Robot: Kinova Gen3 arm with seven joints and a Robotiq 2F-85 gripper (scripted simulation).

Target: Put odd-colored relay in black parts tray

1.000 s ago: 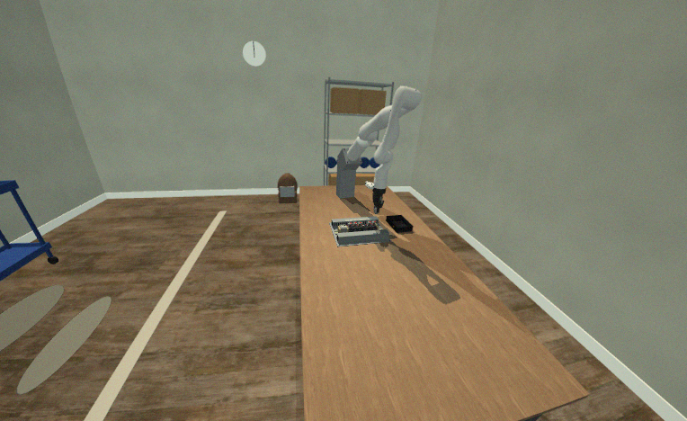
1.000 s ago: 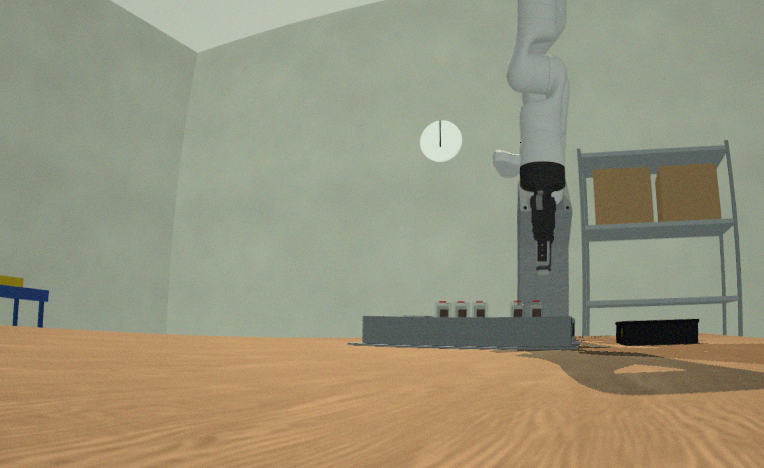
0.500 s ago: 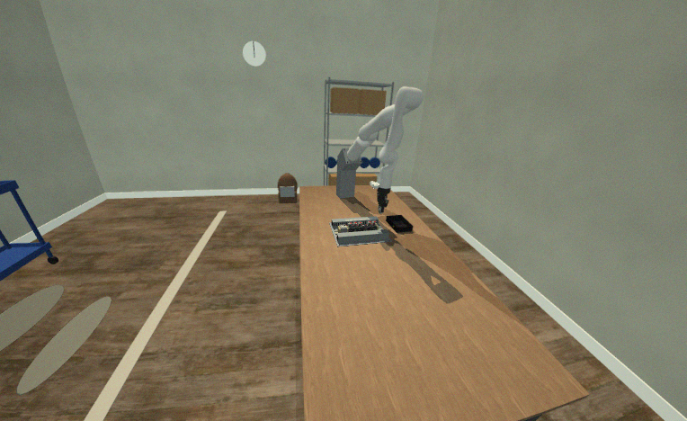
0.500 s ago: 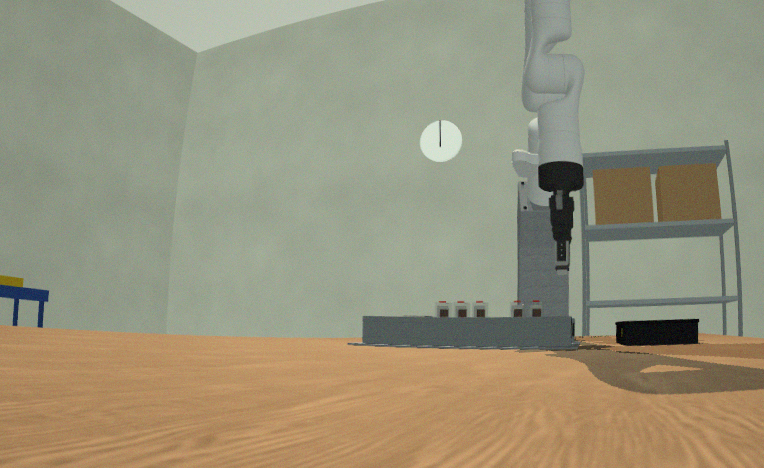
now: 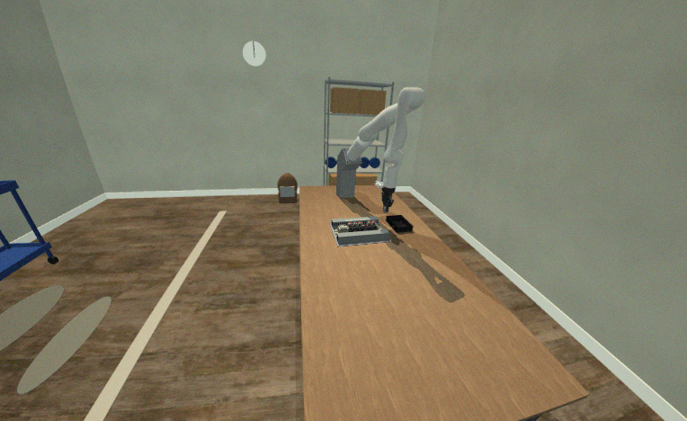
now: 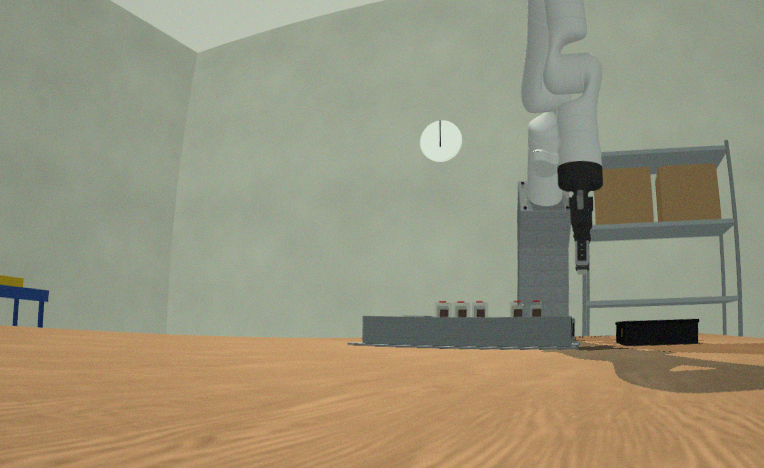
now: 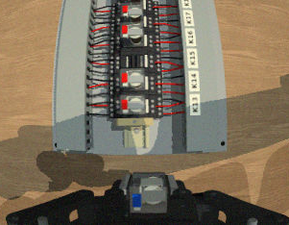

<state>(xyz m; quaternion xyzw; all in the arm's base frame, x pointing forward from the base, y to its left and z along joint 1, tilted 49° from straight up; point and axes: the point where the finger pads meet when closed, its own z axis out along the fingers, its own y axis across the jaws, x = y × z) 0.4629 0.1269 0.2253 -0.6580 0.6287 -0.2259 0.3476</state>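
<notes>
Now: the black parts tray 12 cm below my hand, 11 cm to the left of it and 4 cm behind it.
</notes>
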